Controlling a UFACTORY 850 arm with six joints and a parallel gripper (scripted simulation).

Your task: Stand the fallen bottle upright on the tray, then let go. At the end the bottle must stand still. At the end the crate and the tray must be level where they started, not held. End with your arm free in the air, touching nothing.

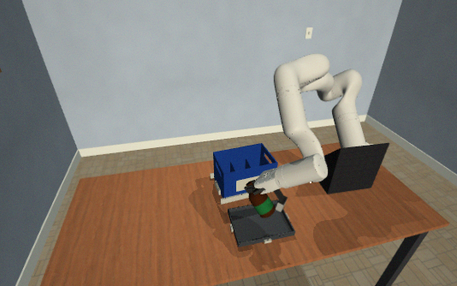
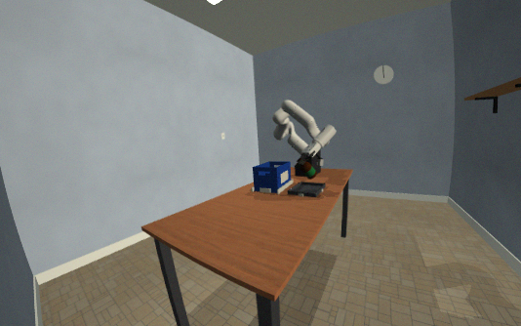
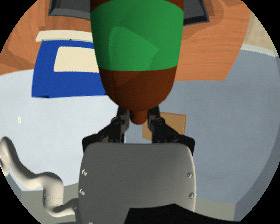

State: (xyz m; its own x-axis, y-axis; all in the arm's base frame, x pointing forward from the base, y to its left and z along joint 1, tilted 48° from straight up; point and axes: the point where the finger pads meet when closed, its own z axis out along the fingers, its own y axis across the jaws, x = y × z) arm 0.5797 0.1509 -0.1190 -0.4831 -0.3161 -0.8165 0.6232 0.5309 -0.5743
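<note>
Now: hand 30 mm past the bottle, 20 mm to the right of it and 50 mm above it. Also, from my hand: blue crate (20 mm behind, 250 mm to the right, 130 mm below); tray (40 mm behind, 20 mm to the left, 200 mm below).
</note>
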